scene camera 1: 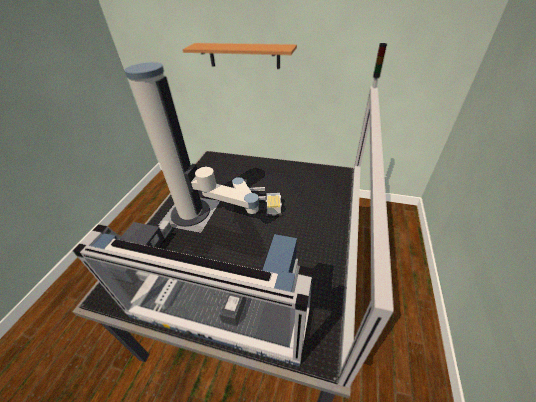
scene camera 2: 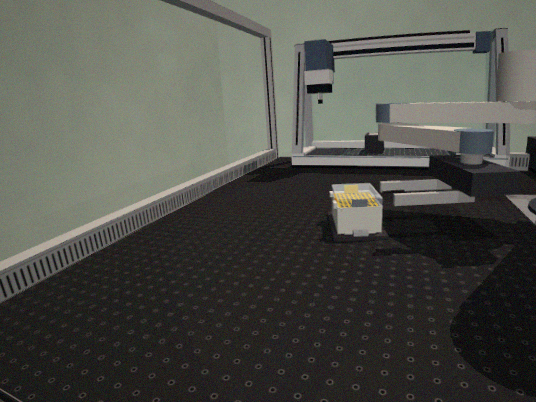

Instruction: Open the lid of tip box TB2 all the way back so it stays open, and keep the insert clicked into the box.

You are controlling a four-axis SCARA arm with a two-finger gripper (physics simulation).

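Places are measured from the arm's base along level axes (x back, y right, z up), in centimetres.
Pixels of known places: gripper, fingertip midpoint: point(scene camera 1: 265, 193) point(scene camera 2: 386, 192); arm's base at its link origin: point(scene camera 1: 191, 213).
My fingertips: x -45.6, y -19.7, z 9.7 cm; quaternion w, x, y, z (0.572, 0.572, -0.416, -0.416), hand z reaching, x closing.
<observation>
Ahead of a thing's pixels: the offset from my fingertips to its middle. "*": to the spot under its first point.
The tip box @[dz -4.6, dx -6.4, dy +3.7 cm] point(scene camera 1: 273, 204) point(scene camera 2: 357, 219) is a small whitish box with a yellow tip insert @[dz -2.0, dx -6.4, dy +3.7 cm] point(scene camera 1: 273, 201) point(scene camera 2: 345, 199) seated inside its top. It stands upright on the dark table. A clear lid seems to lie over the insert, but its outline is faint and its exact angle is hard to tell. No label can be read. My gripper point(scene camera 1: 265, 194) point(scene camera 2: 387, 193) is shut and empty; its two long pale fingers run parallel with a gap between them. They point at the box from its right side in scene camera 2, near its top height. Whether they touch it is unclear.
A framed gantry @[* dz +42.3, dx -4.9, dy +84.6 cm] point(scene camera 1: 200, 262) point(scene camera 2: 400, 47) with a blue head @[* dz +40.4, dx -28.2, dy +72.6 cm] point(scene camera 1: 281, 250) point(scene camera 2: 319, 55) stands at one table end. A dark block point(scene camera 1: 232, 310) point(scene camera 2: 373, 143) sits on its deck. A tall framed panel point(scene camera 1: 378, 200) point(scene camera 2: 271, 95) runs along one side.
</observation>
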